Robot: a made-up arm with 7 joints.
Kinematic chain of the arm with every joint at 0, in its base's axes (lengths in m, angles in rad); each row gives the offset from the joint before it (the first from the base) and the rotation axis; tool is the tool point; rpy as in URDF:
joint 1: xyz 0 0 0.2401 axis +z
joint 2: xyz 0 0 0 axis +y
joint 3: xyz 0 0 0.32 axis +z
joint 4: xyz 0.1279 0 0 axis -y
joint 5: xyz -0.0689 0 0.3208 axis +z
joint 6: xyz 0 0 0 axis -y
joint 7: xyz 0.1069 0 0 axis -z
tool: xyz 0 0 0 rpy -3.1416 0 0
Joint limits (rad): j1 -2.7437..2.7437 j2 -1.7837..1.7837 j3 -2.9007..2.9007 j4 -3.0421..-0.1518 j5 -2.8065..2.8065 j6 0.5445..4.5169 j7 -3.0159..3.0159
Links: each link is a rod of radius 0.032 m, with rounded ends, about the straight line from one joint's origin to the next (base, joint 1, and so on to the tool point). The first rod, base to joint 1, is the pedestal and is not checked.
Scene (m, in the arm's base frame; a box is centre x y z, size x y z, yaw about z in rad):
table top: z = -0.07
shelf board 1: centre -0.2 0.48 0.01 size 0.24 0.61 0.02 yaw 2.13
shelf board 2: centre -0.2 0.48 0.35 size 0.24 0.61 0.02 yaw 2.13
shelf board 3: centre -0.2 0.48 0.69 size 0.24 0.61 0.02 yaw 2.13
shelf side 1: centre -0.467 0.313 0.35 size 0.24 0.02 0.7 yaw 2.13
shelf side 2: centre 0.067 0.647 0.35 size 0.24 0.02 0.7 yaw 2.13
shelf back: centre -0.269 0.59 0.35 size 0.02 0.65 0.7 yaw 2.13
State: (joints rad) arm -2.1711 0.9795 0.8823 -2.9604 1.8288 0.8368 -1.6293
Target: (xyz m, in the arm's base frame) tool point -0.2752 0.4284 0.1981
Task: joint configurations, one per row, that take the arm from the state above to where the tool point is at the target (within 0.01 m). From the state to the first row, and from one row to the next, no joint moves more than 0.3 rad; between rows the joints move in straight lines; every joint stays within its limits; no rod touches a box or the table.
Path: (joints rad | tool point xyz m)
1: -1.8991 1.0100 0.9228 -2.9003 1.8417 0.8571 -1.6293 | 0.2623 -0.1201 0.1016
2: -1.6271 1.0405 0.9634 -2.8401 1.8546 0.8773 -1.6293 | 0.3073 -0.0525 0.1037
3: -1.3552 1.0711 1.0039 -2.7800 1.8676 0.8976 -1.6293 | 0.3337 0.0305 0.1077
4: -1.0832 1.1016 1.0445 -2.7199 1.8805 0.9179 -1.6293 | 0.3366 0.1235 0.1136
5: -0.8112 1.1321 1.0850 -2.6597 1.8934 0.9381 -1.6293 | 0.3126 0.2191 0.1212
6: -0.5392 1.1626 1.1256 -2.5996 1.9063 0.9584 -1.6293 | 0.2609 0.3094 0.1306
7: -0.2673 1.1932 1.1661 -2.5395 1.9193 0.9787 -1.6293 | 0.1831 0.3858 0.1416
8: 0.0047 1.2237 1.2067 -2.4793 1.9322 0.9989 -1.6293 | 0.0834 0.4410 0.1540
9: 0.2767 1.2542 1.2472 -2.4192 1.9451 1.0192 -1.6293 | -0.0318 0.4687 0.1677
10: 0.5487 1.2847 1.2878 -2.3591 1.9580 1.0394 -1.6293 | -0.1543 0.4650 0.1825
11: 0.8206 1.3153 1.3283 -2.2989 1.9709 1.0597 -1.6293 | -0.2752 0.4284 0.1981

